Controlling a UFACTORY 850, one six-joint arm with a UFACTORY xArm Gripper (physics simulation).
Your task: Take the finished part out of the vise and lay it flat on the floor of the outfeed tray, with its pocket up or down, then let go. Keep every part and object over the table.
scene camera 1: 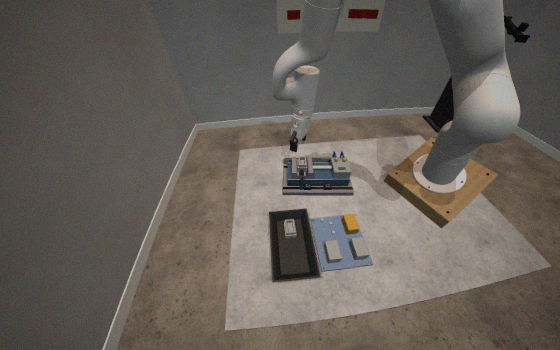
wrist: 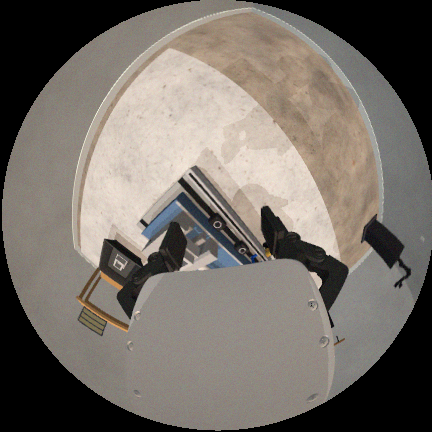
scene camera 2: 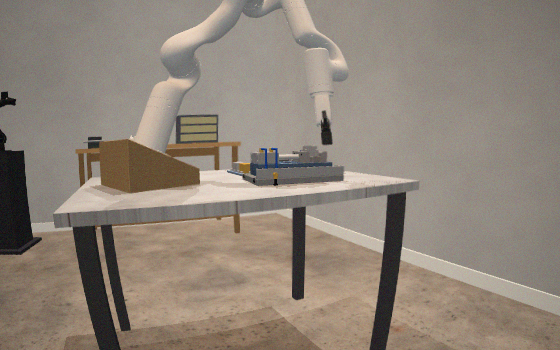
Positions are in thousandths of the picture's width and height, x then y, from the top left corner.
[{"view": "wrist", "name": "my gripper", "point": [510, 520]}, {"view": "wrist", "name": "vise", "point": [399, 485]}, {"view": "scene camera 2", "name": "my gripper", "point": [585, 413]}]
